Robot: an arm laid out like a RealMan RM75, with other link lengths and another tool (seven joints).
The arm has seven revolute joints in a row. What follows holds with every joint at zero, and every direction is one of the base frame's.
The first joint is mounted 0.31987 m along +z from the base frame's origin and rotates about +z.
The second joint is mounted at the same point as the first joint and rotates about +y.
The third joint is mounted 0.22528 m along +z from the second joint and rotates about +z.
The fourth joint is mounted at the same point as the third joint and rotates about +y.
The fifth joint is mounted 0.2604 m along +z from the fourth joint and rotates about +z.
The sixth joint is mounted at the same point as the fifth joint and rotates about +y.
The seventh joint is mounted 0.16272 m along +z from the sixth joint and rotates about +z.
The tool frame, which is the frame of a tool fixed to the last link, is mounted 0.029 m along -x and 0.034 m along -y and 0.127 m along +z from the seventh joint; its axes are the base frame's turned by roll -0.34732, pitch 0 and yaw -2.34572 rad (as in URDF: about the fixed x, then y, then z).
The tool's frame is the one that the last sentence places.
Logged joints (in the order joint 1, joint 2, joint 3, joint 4, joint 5, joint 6, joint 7), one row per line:
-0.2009, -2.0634, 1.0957, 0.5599, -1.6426, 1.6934, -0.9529
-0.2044, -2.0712, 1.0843, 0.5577, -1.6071, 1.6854, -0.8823
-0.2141, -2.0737, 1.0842, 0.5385, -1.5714, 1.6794, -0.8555
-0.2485, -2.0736, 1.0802, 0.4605, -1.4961, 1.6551, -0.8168
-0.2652, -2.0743, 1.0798, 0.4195, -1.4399, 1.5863, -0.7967
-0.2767, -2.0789, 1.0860, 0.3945, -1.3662, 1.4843, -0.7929
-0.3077, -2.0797, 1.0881, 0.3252, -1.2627, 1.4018, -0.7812
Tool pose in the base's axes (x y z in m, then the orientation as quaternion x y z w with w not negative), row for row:
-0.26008, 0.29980, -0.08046, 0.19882, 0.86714, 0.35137, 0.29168
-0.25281, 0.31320, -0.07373, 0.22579, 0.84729, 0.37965, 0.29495
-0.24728, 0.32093, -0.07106, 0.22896, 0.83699, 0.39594, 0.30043
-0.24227, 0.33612, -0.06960, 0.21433, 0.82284, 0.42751, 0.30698
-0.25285, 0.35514, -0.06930, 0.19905, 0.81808, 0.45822, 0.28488
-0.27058, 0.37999, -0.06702, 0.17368, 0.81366, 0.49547, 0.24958
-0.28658, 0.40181, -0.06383, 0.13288, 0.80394, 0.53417, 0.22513
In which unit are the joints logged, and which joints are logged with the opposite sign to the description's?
The joints are logged in radians. Opposite sign: joint 5.
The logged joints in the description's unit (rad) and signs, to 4 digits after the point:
-0.2009, -2.0634, 1.0957, 0.5599, 1.6426, 1.6934, -0.9529
-0.2044, -2.0712, 1.0843, 0.5577, 1.6071, 1.6854, -0.8823
-0.2141, -2.0737, 1.0842, 0.5385, 1.5714, 1.6794, -0.8555
-0.2485, -2.0736, 1.0802, 0.4605, 1.4961, 1.6551, -0.8168
-0.2652, -2.0743, 1.0798, 0.4195, 1.4399, 1.5863, -0.7967
-0.2767, -2.0789, 1.0860, 0.3945, 1.3662, 1.4843, -0.7929
-0.3077, -2.0797, 1.0881, 0.3252, 1.2627, 1.4018, -0.7812

